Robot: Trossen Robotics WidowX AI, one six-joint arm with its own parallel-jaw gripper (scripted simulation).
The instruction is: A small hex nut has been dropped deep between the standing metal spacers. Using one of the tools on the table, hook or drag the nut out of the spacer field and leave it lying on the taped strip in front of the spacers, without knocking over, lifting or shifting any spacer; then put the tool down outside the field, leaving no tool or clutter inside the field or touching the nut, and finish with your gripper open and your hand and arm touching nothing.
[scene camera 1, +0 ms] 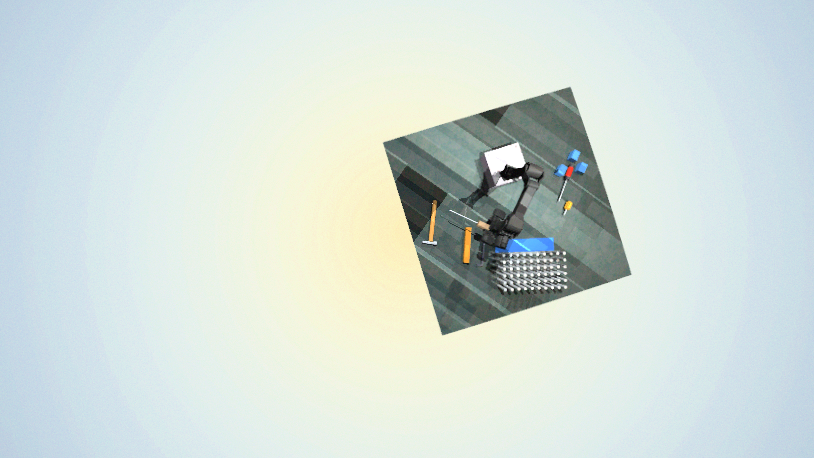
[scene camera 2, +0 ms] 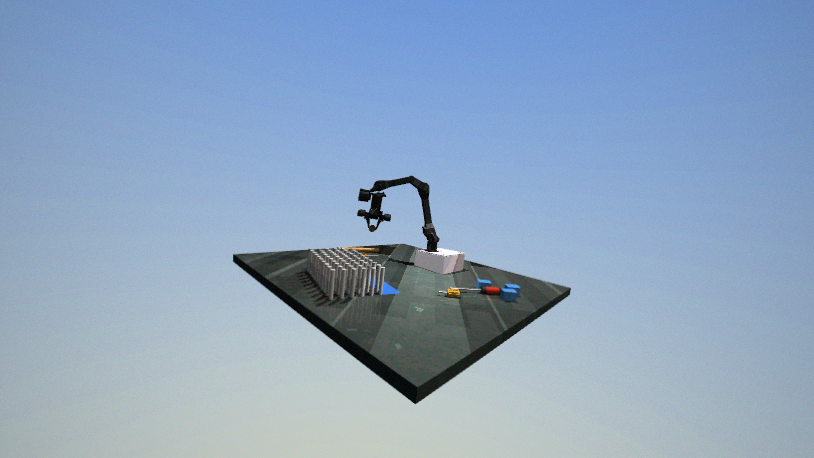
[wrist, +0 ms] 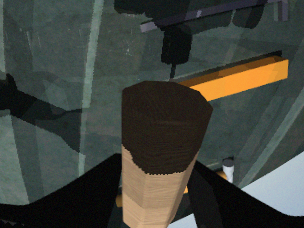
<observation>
In view: the gripper point(wrist: 154, 163) and an orange bar point(wrist: 218, 84).
</observation>
